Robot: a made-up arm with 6 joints.
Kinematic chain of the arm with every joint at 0, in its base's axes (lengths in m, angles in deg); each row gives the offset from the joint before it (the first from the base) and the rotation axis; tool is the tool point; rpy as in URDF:
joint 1: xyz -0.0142 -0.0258 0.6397 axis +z
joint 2: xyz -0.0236 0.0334 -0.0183 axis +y
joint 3: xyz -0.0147 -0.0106 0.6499 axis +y
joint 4: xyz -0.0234 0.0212 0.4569 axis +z
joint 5: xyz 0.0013 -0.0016 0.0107 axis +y
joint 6: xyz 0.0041 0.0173 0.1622 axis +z
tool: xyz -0.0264 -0.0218 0.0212 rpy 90 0 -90
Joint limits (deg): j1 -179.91..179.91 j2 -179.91..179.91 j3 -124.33..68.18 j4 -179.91..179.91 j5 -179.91..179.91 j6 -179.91..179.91
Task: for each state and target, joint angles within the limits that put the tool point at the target. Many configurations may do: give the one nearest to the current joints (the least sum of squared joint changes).
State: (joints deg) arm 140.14 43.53 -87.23 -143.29 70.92 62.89
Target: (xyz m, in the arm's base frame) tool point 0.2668 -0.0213 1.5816
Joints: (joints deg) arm 165.64 19.88 -58.70 -128.05 58.95 61.48
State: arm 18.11 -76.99 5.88 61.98 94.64 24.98
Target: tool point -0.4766 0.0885 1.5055
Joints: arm 8.16 -44.75 38.51 53.29 106.33 27.59
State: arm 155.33 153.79 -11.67 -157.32 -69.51 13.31
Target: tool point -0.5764 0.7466 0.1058
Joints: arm 119.07 124.77 -32.78 -159.69 -94.54 9.59
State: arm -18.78 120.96 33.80 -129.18 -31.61 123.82
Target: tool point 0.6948 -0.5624 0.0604
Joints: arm -44.09 90.06 61.56 -134.23 -42.57 124.84
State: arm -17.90 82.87 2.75 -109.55 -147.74 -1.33
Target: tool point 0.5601 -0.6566 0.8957
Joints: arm -51.85 81.31 -21.41 -108.47 -166.94 -2.98
